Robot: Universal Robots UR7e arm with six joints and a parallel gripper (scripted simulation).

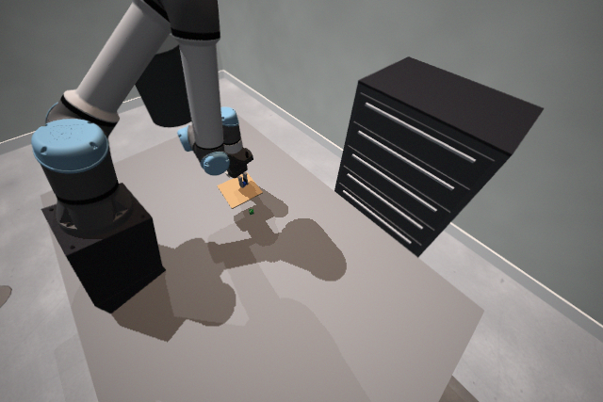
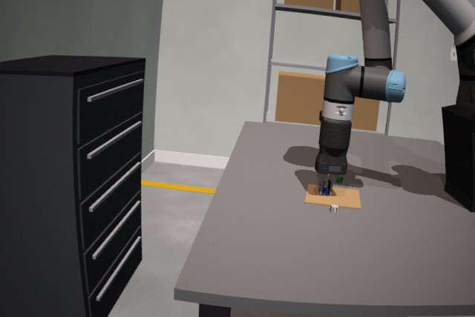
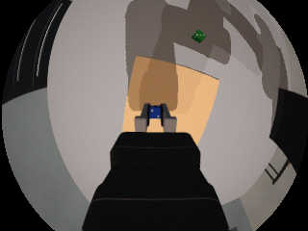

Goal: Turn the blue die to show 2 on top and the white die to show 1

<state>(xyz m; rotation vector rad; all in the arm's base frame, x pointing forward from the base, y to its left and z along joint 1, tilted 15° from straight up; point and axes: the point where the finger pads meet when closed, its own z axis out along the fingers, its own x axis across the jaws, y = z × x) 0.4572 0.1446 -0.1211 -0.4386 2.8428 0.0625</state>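
Right now my hand is 1 cm above the blue die. The rest, counted from my hand: orange mat: 2 cm below, 2 cm behind, 1 cm to the right; green die: 14 cm to the right, 3 cm behind, 2 cm below; white die: 10 cm to the left, 4 cm behind, 2 cm below.
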